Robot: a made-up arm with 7 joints.
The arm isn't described. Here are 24 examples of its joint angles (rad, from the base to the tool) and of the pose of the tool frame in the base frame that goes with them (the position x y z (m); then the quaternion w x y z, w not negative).
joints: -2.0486 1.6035 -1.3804 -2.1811 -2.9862 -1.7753 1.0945
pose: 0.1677 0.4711 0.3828 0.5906 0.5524 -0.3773 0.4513
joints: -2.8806 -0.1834 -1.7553 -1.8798 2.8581 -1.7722 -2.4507
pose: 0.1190 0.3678 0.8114 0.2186 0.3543 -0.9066 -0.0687
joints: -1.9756 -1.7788 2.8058 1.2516 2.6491 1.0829 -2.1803
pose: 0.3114 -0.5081 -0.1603 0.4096 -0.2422 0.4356 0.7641
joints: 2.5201 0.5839 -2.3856 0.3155 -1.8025 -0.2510 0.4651
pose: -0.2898 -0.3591 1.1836 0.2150 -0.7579 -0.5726 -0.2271
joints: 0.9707 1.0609 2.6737 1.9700 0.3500 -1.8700 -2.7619
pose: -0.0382 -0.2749 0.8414 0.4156 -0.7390 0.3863 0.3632
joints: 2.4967 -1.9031 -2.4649 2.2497 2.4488 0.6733 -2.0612
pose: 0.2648 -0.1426 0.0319 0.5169 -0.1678 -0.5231 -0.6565
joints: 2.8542 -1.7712 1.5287 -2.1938 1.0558 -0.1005 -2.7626
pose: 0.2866 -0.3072 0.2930 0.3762 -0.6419 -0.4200 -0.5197
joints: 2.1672 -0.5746 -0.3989 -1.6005 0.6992 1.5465 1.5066
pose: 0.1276 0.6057 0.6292 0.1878 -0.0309 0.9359 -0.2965
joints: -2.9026 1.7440 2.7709 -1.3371 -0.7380 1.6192 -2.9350
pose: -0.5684 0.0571 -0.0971 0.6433 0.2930 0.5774 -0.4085
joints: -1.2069 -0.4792 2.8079 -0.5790 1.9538 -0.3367 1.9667
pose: -0.1272 -0.1602 1.2546 0.0358 -0.9350 -0.3454 0.0715
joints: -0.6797 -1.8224 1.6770 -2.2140 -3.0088 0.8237 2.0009
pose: -0.3180 0.1416 0.3431 0.4664 0.1402 -0.8098 0.3271
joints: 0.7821 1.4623 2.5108 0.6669 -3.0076 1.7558 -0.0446
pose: 0.5031 -0.6425 0.5808 0.4518 -0.3396 -0.1343 0.8139
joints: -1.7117 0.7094 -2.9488 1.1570 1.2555 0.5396 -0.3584
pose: -0.1480 0.0930 1.1256 0.3871 -0.2593 0.8657 0.1832
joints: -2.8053 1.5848 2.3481 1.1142 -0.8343 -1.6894 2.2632
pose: -0.6092 0.3983 0.6286 0.5309 -0.7240 0.3062 -0.3165
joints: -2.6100 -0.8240 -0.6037 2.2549 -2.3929 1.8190 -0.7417
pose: -0.0598 -0.2068 0.7402 0.5545 -0.7586 -0.3238 -0.1105
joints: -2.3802 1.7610 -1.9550 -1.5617 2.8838 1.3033 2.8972
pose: 0.0046 0.5212 0.0930 0.6495 -0.5927 -0.2730 0.3903
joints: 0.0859 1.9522 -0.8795 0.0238 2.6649 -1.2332 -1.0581
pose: 0.8232 -0.0015 -0.0125 0.5361 0.5065 0.3001 -0.6050
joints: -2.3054 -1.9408 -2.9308 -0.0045 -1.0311 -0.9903 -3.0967
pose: 0.5435 -0.6939 0.0787 0.2329 -0.3090 -0.7567 -0.5269
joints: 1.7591 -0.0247 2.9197 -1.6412 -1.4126 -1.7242 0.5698
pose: 0.1106 -0.3575 0.8067 0.6877 0.3855 -0.5240 -0.3223
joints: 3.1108 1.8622 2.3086 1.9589 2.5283 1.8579 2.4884
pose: -0.4838 0.2198 0.5234 0.2821 0.5091 0.5726 0.5773
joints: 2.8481 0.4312 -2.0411 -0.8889 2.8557 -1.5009 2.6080
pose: -0.4826 0.1047 1.0383 0.1535 -0.9800 0.0388 0.1205
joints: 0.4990 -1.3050 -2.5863 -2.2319 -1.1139 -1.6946 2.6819
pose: -0.1522 0.0015 0.6904 0.2453 -0.3107 -0.6666 0.6316
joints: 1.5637 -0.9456 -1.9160 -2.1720 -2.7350 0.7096 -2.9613
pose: -0.3406 0.0748 0.5525 0.2803 -0.2968 -0.2881 -0.8662
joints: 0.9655 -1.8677 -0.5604 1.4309 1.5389 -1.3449 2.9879
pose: -0.1278 0.6497 0.4926 0.3310 0.5694 0.0848 -0.7476
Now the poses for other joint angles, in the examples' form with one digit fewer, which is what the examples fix.
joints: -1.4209 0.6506 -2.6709 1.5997 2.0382 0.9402 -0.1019
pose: -0.259 0.058 0.974 0.495 0.500 0.672 0.234
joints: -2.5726 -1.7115 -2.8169 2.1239 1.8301 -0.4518 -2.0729
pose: 0.090 -0.172 -0.052 0.468 0.360 -0.109 0.800
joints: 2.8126 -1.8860 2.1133 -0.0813 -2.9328 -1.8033 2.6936
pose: 0.739 0.295 0.035 0.093 0.350 -0.285 0.887
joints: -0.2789 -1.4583 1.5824 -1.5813 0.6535 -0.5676 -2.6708
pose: -0.541 0.318 0.424 0.561 0.669 -0.442 0.205
